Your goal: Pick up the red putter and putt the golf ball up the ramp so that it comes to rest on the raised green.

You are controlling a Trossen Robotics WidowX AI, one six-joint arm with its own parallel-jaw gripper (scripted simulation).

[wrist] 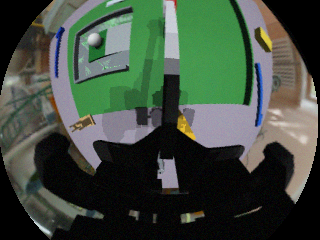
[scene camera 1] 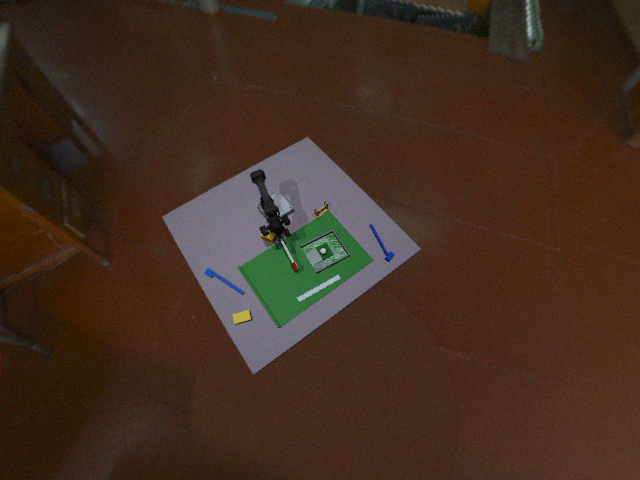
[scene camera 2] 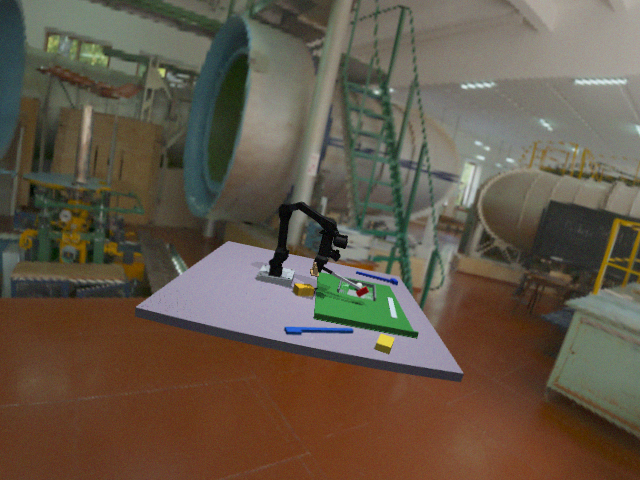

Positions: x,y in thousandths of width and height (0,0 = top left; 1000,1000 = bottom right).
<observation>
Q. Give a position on a green mat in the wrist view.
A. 667,290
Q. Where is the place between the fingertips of my gripper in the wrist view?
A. At 520,535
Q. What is my gripper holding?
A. A red putter.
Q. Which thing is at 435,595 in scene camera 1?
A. A green mat.
</observation>
